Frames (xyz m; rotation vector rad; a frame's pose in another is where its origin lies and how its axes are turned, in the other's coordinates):
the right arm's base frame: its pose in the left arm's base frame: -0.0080 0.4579 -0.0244 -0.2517 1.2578 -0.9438
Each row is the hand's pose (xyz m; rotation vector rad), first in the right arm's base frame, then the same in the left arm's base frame.
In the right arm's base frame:
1: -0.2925 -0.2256 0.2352 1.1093 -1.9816 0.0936
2: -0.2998 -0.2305 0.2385 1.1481 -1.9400 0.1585
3: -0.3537 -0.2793 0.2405 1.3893 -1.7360 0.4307
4: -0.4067 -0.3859 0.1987 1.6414 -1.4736 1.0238
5: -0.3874 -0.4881 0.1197 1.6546 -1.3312 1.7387
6: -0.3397 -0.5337 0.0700 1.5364 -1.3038 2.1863
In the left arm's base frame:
1: 0.0942 0.4543 0.4014 -0.1109 -1.0675 -0.6692
2: 0.0948 0.4555 0.4107 -0.0425 -1.0441 -0.6571
3: 0.0737 0.4636 0.4798 0.3055 -0.9813 -0.6262
4: -0.0131 0.4495 0.5703 0.8263 -0.9102 -0.3519
5: -0.1304 0.3980 0.5953 1.1868 -0.8819 0.1558
6: -0.1955 0.3515 0.5745 1.3033 -0.8855 0.5300

